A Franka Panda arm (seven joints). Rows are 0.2 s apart.
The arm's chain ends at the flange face. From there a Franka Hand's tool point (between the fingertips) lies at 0.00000 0.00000 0.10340 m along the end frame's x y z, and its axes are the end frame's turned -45 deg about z.
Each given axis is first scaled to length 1.
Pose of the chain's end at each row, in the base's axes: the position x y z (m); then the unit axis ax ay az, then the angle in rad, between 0 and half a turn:
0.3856 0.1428 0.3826 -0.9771 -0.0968 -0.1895 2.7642
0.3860 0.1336 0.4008 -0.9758 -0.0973 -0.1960 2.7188
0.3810 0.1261 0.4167 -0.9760 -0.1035 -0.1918 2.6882
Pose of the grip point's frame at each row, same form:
0.4189 0.1837 0.2936 -0.8548 -0.4575 -0.2450 2.9371
0.4197 0.1788 0.3141 -0.8512 -0.4563 -0.2592 2.9000
0.4131 0.1742 0.3310 -0.8479 -0.4614 -0.2611 2.8685

